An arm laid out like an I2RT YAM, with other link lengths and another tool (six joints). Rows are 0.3 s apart.
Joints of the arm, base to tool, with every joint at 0 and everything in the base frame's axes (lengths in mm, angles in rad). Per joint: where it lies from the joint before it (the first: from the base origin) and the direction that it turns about. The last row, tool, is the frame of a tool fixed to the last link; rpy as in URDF.
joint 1: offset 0.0 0.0 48.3 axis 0 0 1
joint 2: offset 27.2 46.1 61.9 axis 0 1 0
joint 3: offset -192.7 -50.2 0.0 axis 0 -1 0
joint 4: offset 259.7 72.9 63.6 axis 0 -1 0
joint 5: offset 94.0 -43.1 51.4 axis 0 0 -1
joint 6: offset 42.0 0.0 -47.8 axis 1 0 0
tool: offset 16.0 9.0 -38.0 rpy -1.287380 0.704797 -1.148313
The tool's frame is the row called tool.
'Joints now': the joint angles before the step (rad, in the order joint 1, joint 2, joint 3, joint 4, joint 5, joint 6). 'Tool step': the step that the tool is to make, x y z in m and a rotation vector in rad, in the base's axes. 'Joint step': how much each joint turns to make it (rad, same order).
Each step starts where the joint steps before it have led.
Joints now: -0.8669, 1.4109, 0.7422, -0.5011, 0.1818, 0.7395
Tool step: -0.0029, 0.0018, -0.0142, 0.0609, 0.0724, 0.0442
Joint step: -0.0001, 0.0913, 0.0382, -0.0317, -0.0008, -0.0478
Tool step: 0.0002, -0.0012, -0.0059, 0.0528, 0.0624, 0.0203
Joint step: 0.0013, 0.0831, 0.0649, -0.0583, 0.0076, -0.0223
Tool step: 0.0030, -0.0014, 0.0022, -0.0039, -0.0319, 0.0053
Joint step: -0.0001, -0.0067, -0.0012, 0.0181, -0.0224, 0.0002
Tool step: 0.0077, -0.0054, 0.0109, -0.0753, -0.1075, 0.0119
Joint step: 0.0007, -0.0711, -0.0429, 0.0988, -0.0349, 0.0000
